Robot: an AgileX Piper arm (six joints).
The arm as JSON. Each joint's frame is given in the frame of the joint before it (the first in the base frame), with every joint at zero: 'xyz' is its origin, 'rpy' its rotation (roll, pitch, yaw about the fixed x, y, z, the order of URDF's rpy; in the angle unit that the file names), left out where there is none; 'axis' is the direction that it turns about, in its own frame. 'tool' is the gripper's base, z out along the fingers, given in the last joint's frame.
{
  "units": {
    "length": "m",
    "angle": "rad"
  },
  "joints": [
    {
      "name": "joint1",
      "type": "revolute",
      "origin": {
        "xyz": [
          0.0,
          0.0,
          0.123
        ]
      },
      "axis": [
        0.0,
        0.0,
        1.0
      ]
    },
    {
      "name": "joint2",
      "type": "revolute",
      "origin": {
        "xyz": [
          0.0,
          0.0,
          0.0
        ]
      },
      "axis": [
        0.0,
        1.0,
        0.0
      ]
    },
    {
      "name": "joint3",
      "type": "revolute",
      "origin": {
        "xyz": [
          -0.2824,
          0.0,
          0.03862
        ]
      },
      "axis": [
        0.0,
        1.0,
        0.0
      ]
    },
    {
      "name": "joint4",
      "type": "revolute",
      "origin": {
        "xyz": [
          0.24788,
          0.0,
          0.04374
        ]
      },
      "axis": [
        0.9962,
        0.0,
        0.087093
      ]
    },
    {
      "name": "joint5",
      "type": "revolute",
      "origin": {
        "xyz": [
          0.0,
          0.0,
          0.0
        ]
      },
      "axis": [
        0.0,
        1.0,
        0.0
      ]
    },
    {
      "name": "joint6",
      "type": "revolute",
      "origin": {
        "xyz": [
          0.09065,
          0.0,
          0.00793
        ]
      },
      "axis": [
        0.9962,
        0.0,
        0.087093
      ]
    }
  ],
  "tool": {
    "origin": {
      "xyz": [
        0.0,
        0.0,
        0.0
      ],
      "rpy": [
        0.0,
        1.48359,
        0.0
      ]
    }
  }
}
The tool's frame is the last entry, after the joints.
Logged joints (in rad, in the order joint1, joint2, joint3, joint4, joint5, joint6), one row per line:
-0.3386, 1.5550, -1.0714, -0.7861, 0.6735, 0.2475
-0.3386, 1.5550, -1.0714, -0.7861, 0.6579, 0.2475
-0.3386, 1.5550, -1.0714, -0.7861, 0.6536, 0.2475
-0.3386, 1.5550, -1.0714, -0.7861, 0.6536, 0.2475
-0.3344, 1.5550, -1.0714, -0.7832, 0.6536, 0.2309
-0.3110, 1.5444, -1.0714, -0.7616, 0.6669, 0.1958
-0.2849, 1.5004, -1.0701, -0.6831, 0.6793, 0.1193
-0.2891, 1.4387, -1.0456, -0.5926, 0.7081, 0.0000
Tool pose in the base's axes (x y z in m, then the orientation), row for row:
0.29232, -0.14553, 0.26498, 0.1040, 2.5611, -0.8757
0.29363, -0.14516, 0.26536, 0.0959, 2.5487, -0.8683
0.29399, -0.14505, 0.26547, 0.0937, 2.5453, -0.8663
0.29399, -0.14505, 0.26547, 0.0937, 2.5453, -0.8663
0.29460, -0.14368, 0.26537, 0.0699, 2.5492, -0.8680
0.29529, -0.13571, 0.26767, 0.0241, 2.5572, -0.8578
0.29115, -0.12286, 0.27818, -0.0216, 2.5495, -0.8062
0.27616, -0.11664, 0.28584, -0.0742, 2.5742, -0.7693
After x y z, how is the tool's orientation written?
As a rotation vector, in radians.
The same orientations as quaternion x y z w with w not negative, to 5 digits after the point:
0.03750, 0.92345, -0.31575, 0.21477
0.03471, 0.92241, -0.31425, 0.22181
0.03395, 0.92211, -0.31384, 0.22373
0.03395, 0.92211, -0.31384, 0.22373
0.02530, 0.92269, -0.31418, 0.22201
0.00872, 0.92475, -0.31020, 0.22030
-0.00786, 0.92750, -0.29329, 0.23166
-0.02690, 0.93321, -0.27889, 0.22499

